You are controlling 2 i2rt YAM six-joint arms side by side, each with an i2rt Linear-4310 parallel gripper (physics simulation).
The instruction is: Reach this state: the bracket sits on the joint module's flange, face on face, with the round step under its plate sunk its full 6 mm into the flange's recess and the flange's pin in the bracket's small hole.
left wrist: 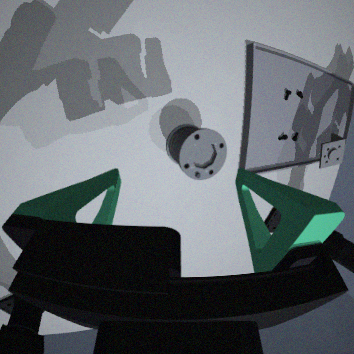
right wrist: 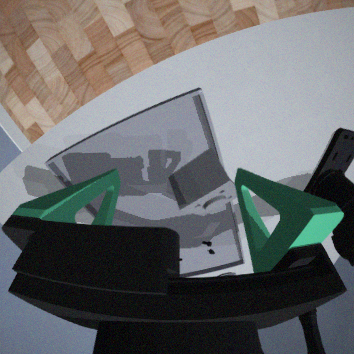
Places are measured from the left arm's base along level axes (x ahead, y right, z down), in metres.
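Where they show: left gripper, fingertip midpoint: (left wrist: 177, 174); right gripper, fingertip midpoint: (right wrist: 176, 174); right arm's base, link origin: (right wrist: 322, 179).
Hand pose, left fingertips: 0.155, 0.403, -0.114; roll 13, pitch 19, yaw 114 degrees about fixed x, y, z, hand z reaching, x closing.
Note:
Things, the pixels of their top centre, and the offset from my left fingertips, as dx, dy, dz.
- joint module, top centre: (left wrist: 205, 156) -0.024, +0.045, +0.051
- bracket, top centre: (right wrist: 212, 205) (left wrist: 339, 154) -0.210, +0.401, +0.063
- grey shallow tray, top centre: (right wrist: 175, 234) (left wrist: 317, 118) -0.102, +0.353, +0.098
The joint module (left wrist: 181, 140) stands on the table in the left wrist view, its pale round flange (left wrist: 192, 152) facing up with a recess and small holes. The bracket (left wrist: 326, 161) (right wrist: 196, 181) is at the tray's edge, apart from the module. In the right wrist view its dark side and pale holed plate show, the plate partly behind a finger. Its underside is hidden. My left gripper (left wrist: 177, 174) is open and empty, above and short of the module. My right gripper (right wrist: 176, 174) is open and empty above the tray, with the bracket beneath, nearer its right finger.
The grey shallow tray (left wrist: 248, 105) (right wrist: 212, 131) holds several small black screws (left wrist: 287, 94) (right wrist: 207, 243). A black slotted plate (right wrist: 342, 150) with black arm parts stands at the right in the right wrist view. Wooden floor (right wrist: 100, 45) shows past the curved table edge. Arm shadows cross the table.

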